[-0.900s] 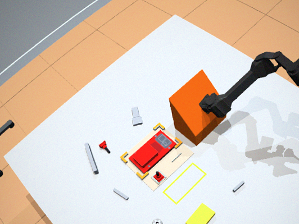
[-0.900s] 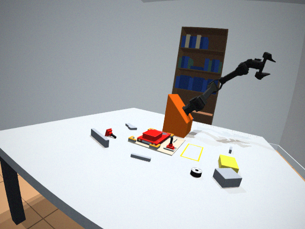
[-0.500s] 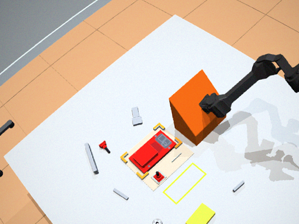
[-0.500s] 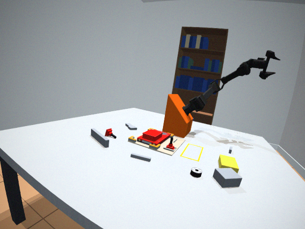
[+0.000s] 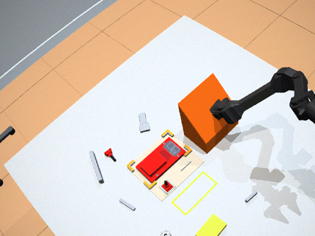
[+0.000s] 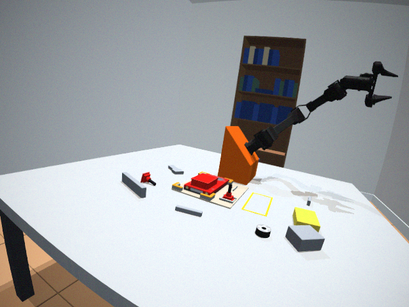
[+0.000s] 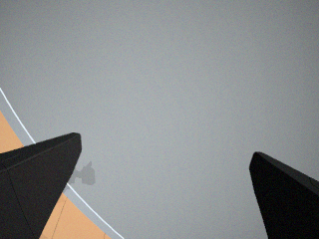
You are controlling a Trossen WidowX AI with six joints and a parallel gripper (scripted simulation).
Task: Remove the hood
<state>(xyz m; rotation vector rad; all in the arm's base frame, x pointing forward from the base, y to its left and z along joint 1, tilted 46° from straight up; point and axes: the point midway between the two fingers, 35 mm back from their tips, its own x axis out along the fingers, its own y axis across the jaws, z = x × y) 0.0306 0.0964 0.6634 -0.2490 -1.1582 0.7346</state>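
The hood is 680 mm to the right of my gripper tip, 490 mm below it and 240 mm ahead of it. The rest, counted from my gripper tip: yellow block: 520 mm below, 320 mm ahead, 310 mm to the right.
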